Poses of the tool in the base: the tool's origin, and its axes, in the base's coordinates. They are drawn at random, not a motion.
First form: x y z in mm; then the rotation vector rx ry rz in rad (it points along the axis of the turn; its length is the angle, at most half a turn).
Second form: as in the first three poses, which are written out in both.
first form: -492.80, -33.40, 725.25, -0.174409, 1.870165, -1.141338
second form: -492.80, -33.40, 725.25, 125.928, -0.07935, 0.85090, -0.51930
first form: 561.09, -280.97, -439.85, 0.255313, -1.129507, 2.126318
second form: 561.09, -280.97, -439.85, 138.724, 0.10545, -0.46651, 0.87821
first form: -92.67, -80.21, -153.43, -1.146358, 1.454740, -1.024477
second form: -92.67, -80.21, -153.43, 121.272, -0.54161, 0.68730, -0.48402
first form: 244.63, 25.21, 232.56, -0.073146, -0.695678, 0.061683
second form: 244.63, 25.21, 232.56, 40.235, -0.10416, -0.99067, 0.08784
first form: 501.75, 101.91, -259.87, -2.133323, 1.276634, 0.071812
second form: 501.75, 101.91, -259.87, 142.504, -0.85773, 0.51329, 0.02887
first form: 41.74, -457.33, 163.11, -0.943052, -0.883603, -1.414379
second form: 41.74, -457.33, 163.11, 109.771, -0.49223, -0.46120, -0.73824
